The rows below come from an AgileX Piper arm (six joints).
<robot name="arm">
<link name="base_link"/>
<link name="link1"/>
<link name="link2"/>
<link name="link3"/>
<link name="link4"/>
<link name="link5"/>
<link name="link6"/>
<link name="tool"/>
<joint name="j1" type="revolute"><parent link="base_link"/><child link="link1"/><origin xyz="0 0 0.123"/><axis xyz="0 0 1"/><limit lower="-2.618" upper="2.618"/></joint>
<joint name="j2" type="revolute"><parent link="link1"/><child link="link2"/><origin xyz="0 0 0"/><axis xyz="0 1 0"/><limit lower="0" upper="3.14"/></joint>
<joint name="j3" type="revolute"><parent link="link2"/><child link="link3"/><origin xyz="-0.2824 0 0.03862"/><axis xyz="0 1 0"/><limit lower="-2.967" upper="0"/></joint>
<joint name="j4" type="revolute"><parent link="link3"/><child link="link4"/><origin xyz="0.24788 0 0.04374"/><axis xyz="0.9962 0 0.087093"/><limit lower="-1.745" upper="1.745"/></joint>
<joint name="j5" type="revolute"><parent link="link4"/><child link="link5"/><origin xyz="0 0 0"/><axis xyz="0 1 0"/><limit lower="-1.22" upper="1.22"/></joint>
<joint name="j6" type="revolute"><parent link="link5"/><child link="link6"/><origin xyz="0.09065 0 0.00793"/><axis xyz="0.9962 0 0.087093"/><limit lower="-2.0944" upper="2.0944"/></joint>
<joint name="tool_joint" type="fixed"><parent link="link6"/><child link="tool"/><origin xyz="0 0 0" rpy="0 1.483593 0"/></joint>
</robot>
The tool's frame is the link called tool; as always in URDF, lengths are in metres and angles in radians.
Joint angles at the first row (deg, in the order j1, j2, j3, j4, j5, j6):
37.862 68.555 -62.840 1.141 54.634 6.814
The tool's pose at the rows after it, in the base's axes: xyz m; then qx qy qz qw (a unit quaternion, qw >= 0):
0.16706, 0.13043, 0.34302, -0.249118, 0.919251, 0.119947, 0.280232
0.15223, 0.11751, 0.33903, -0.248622, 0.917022, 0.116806, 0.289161
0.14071, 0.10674, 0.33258, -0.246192, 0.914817, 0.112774, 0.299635
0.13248, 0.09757, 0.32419, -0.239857, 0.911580, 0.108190, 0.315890
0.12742, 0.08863, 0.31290, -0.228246, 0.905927, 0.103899, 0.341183
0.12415, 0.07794, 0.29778, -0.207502, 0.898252, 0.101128, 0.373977
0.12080, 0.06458, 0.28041, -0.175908, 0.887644, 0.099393, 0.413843
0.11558, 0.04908, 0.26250, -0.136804, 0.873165, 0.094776, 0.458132
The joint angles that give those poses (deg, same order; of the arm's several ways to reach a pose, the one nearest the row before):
37.863 63.501 -58.997 0.335 54.999 7.432
37.860 59.106 -55.293 -0.504 54.844 7.676
37.863 55.359 -51.653 -1.632 53.977 8.253
37.824 52.081 -47.861 -3.340 51.886 9.475
37.215 48.985 -43.379 -5.510 47.897 11.080
35.280 45.681 -37.821 -7.622 42.025 12.811
31.694 41.857 -31.447 -9.443 34.783 14.538
26.609 37.377 -24.760 -10.944 27.163 15.936

